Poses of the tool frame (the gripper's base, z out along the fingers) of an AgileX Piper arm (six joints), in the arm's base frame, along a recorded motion.
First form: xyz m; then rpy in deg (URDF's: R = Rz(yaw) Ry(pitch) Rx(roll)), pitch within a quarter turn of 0, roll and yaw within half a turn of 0.
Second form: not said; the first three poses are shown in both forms.
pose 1, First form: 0.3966, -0.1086, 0.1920, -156.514, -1.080, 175.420
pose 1, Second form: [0.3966, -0.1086, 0.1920], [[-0.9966, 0.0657, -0.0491], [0.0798, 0.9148, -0.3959], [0.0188, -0.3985, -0.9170]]
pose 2, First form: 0.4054, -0.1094, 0.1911, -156.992, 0.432, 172.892
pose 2, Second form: [0.4054, -0.1094, 0.1911], [[-0.9923, 0.1168, -0.0415], [0.1237, 0.9130, -0.3887], [-0.0075, -0.3908, -0.9204]]
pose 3, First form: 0.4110, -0.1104, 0.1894, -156.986, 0.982, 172.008
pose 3, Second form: [0.4110, -0.1104, 0.1894], [[-0.9901, 0.1346, -0.0387], [0.1390, 0.9105, -0.3894], [-0.0171, -0.3909, -0.9203]]
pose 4, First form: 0.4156, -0.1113, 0.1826, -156.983, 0.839, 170.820
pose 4, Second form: [0.4156, -0.1113, 0.1826], [[-0.9871, 0.1525, -0.0491], [0.1595, 0.9077, -0.3881], [-0.0146, -0.3910, -0.9203]]
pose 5, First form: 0.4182, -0.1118, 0.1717, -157.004, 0.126, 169.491
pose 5, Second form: [0.4182, -0.1118, 0.1717], [[-0.9832, 0.1687, -0.0693], [0.1824, 0.9049, -0.3845], [-0.0022, -0.3907, -0.9205]]
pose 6, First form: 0.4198, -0.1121, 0.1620, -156.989, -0.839, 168.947
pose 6, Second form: [0.4198, -0.1121, 0.1620], [[-0.9813, 0.1708, -0.0882], [0.1917, 0.9045, -0.3811], [0.0146, -0.3909, -0.9203]]
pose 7, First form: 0.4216, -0.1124, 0.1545, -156.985, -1.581, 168.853
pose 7, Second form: [0.4216, -0.1124, 0.1545], [[-0.9808, 0.1674, -0.1005], [0.1933, 0.9051, -0.3787], [0.0276, -0.3908, -0.9201]]
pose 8, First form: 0.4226, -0.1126, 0.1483, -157.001, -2.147, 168.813
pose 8, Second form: [0.4226, -0.1126, 0.1483], [[-0.9803, 0.1642, -0.1096], [0.1939, 0.9059, -0.3766], [0.0375, -0.3904, -0.9199]]
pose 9, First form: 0.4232, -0.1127, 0.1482, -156.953, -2.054, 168.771
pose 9, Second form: [0.4232, -0.1127, 0.1482], [[-0.9802, 0.1654, -0.1086], [0.1946, 0.9053, -0.3776], [0.0358, -0.3912, -0.9196]]
